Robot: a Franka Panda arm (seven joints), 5 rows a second.
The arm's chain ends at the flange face. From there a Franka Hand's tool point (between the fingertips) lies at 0.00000 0.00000 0.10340 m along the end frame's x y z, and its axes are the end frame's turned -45 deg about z.
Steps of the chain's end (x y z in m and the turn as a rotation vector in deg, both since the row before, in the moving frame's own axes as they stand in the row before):
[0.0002 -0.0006 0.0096 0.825 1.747 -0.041]
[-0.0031 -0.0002 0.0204 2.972 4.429 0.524]
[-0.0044 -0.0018 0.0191 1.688 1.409 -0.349]
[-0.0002 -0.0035 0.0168 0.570 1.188 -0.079]
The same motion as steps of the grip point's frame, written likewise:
[0.0038 0.0009 0.0095 -0.652 1.819 -0.041]
[0.0074 -0.0004 0.0200 -1.030 5.233 0.524]
[0.0021 -0.0048 0.0190 0.197 2.190 -0.349]
[0.0046 -0.0018 0.0168 -0.437 1.243 -0.079]

